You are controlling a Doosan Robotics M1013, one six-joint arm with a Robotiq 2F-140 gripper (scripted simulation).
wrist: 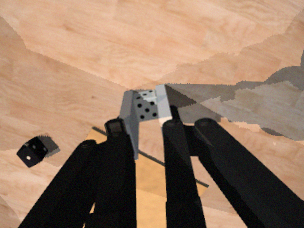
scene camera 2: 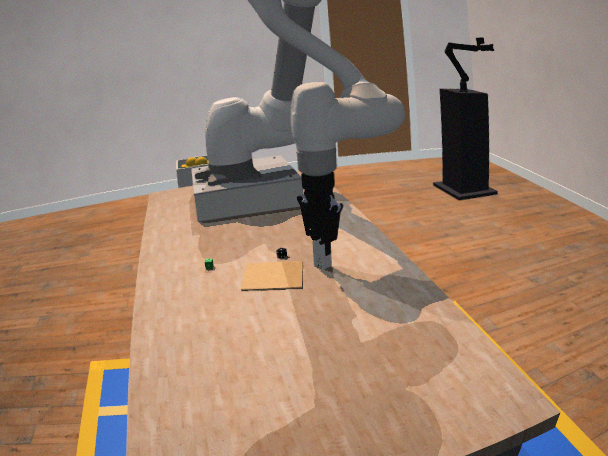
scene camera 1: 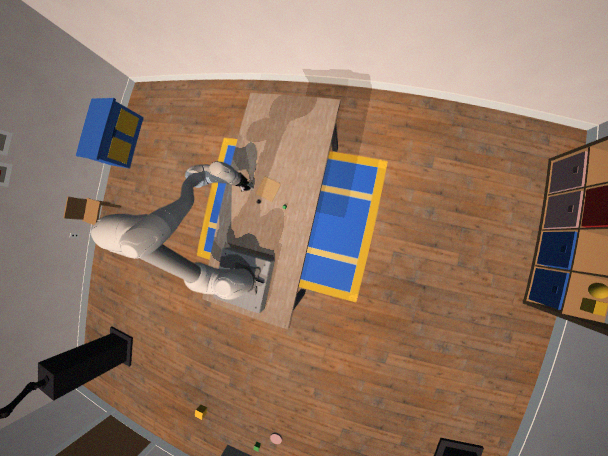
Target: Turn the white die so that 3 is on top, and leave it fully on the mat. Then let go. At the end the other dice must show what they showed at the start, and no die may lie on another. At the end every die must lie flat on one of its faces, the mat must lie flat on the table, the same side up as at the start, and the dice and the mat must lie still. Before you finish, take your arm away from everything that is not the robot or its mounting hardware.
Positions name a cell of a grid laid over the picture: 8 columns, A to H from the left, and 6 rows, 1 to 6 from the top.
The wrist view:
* my gripper: D3
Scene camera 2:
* my gripper: E4
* tan mat: D4
